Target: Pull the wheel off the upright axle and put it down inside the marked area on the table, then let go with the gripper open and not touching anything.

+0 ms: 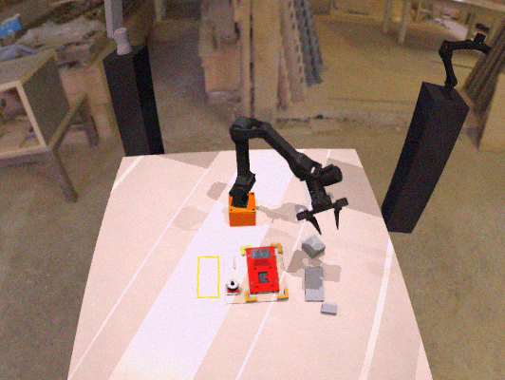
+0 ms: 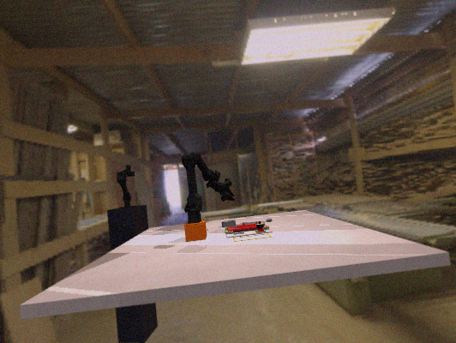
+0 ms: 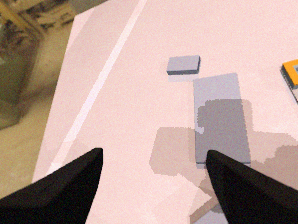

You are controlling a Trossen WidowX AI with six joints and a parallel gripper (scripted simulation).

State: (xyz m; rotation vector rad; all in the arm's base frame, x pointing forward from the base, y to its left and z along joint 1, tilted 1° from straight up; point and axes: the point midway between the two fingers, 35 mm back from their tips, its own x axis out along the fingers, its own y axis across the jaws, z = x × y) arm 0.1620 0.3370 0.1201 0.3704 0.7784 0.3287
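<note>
Right now my gripper tip is 24 cm to the left of the grey frame, 17 cm above it and 10 cm short of it.
</note>
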